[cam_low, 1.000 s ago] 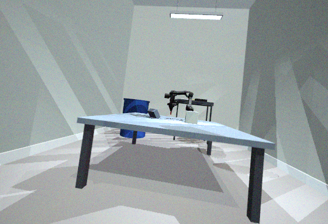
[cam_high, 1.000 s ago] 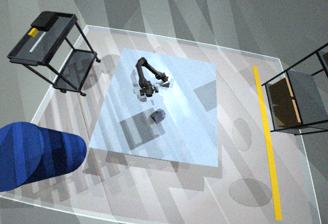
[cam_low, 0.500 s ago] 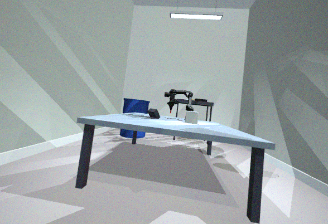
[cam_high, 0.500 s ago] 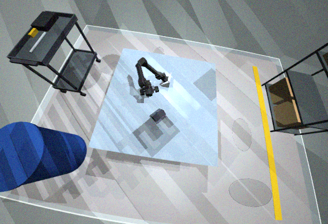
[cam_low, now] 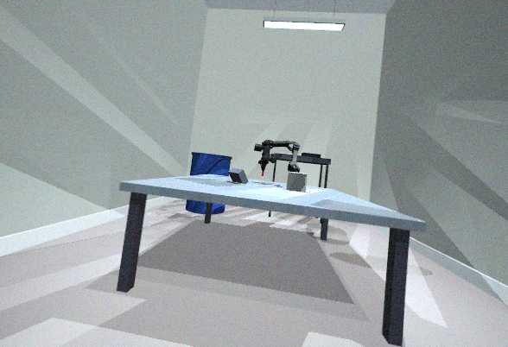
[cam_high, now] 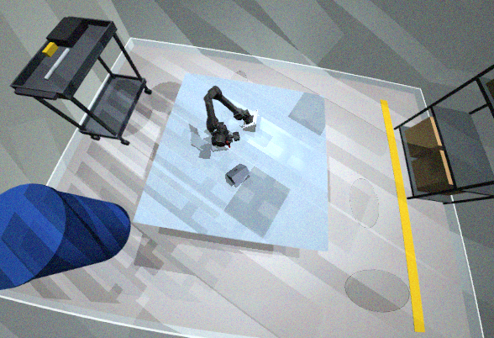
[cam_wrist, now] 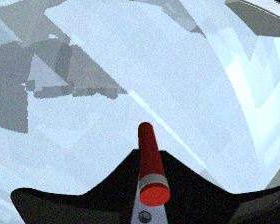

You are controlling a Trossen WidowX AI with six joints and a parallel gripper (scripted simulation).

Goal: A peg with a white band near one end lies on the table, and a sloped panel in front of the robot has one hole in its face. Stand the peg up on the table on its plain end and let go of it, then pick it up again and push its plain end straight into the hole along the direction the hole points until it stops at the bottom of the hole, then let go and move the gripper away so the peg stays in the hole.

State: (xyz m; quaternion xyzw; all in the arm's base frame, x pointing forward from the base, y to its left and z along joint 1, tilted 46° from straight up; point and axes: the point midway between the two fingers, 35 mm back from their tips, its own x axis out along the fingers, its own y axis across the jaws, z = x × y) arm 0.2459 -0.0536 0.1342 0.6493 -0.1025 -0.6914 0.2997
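The sloped panel is 180 mm ahead of my gripper tip, 100 mm to the left of it and 60 mm below it. Round my gripper tip: peg (20 mm above).
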